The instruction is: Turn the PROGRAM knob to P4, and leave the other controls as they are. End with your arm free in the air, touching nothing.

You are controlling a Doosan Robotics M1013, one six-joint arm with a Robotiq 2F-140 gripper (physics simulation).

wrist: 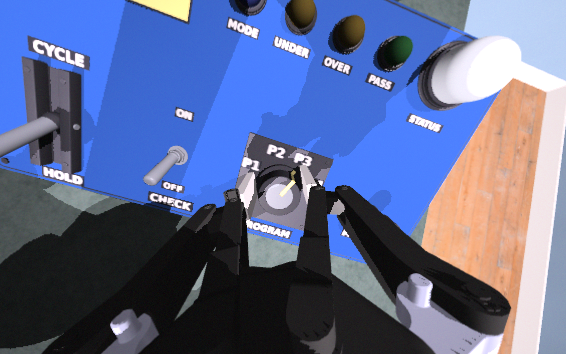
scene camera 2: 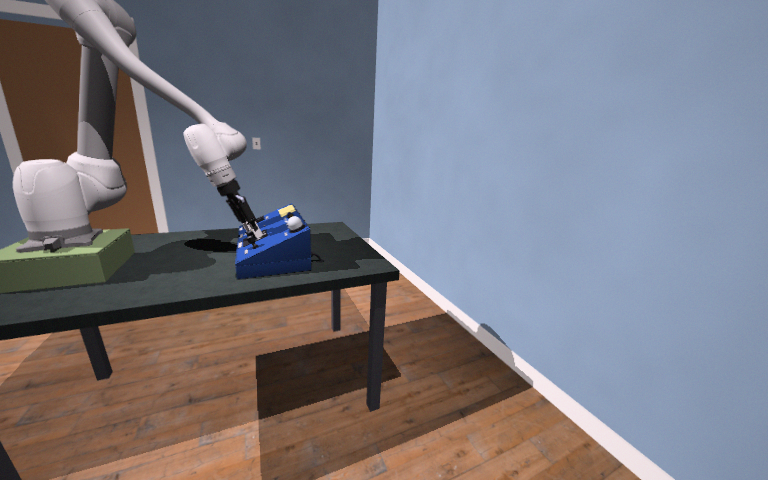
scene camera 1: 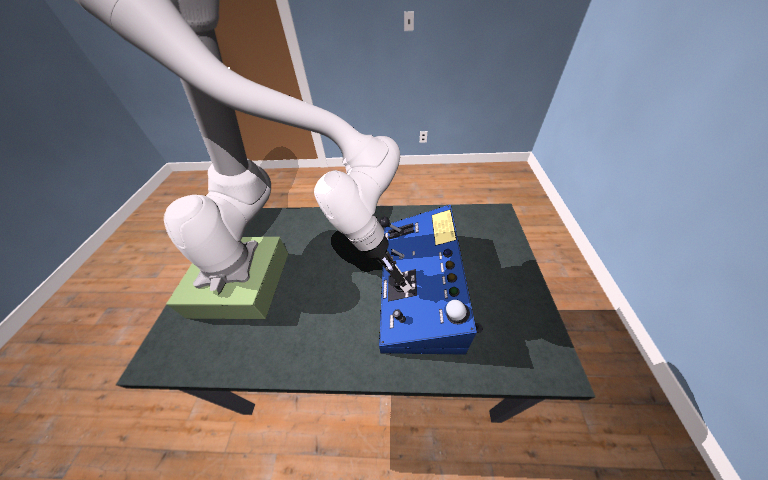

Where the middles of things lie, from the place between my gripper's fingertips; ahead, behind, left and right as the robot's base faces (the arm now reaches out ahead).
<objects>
Now: the blue control panel (scene camera 1: 437, 314) 8 cm ahead of my hand, 4 cm to the left of it and 1 cm above it.
</objects>
